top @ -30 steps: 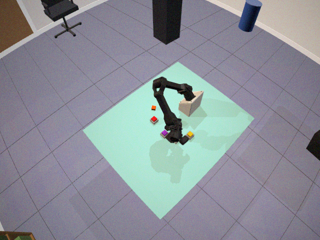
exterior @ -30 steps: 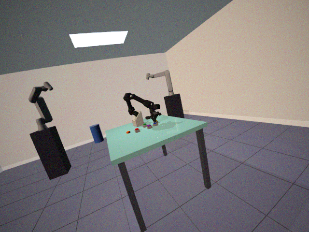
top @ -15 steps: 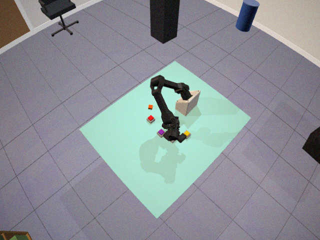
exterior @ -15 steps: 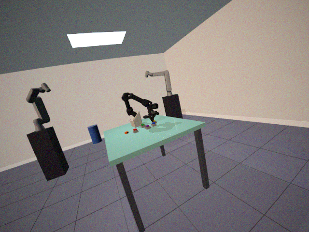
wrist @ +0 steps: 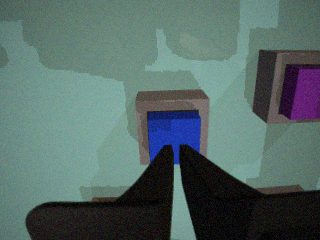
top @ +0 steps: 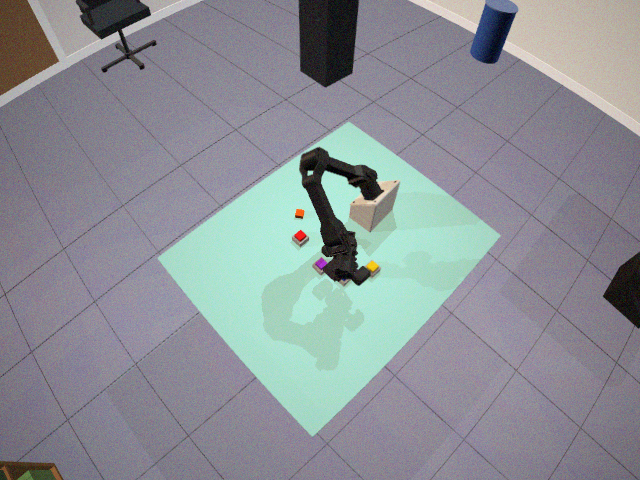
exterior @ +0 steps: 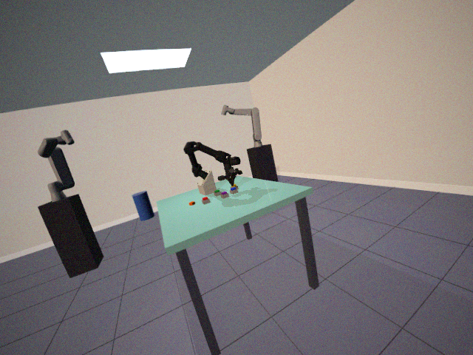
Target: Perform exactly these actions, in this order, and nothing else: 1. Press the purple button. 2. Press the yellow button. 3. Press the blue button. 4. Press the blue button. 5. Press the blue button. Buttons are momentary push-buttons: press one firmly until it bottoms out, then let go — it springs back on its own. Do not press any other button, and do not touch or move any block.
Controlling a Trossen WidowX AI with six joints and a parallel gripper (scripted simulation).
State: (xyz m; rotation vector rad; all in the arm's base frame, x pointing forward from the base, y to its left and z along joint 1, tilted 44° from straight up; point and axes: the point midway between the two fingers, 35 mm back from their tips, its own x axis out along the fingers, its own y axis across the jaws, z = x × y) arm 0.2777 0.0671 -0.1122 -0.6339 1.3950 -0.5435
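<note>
Now: the blue button 20 mm below my gripper tip. Round my gripper tip: yellow button 110 mm behind, 50 mm to the left, 20 mm below; then purple button 90 mm to the right, 30 mm ahead, 20 mm below; then green button 110 mm to the right, 100 mm behind, 20 mm below.
</note>
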